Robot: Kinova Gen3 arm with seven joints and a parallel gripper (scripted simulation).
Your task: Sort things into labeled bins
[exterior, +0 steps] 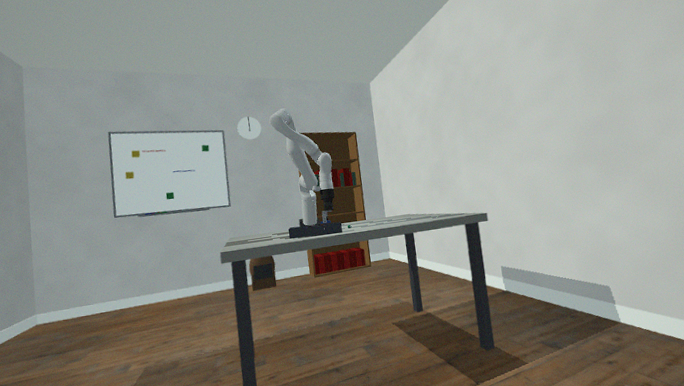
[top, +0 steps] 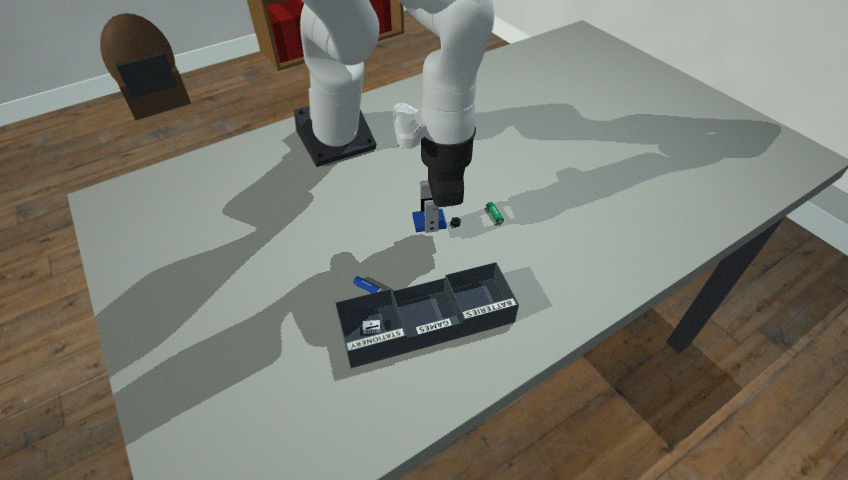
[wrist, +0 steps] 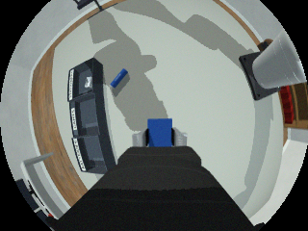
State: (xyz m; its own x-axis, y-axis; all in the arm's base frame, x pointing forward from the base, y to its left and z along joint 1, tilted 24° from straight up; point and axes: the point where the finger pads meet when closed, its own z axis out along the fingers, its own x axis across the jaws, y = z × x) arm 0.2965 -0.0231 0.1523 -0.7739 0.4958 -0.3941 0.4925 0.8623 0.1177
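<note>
Right now my hand is 18 cm to the left of the small white thing, 8 cm short of it and 5 cm above it. Round my hand: green battery 13 cm to the left, 6 cm below, 3 cm ahead; then blue block 1 cm below; then black piece 6 cm to the left, 6 cm below.
</note>
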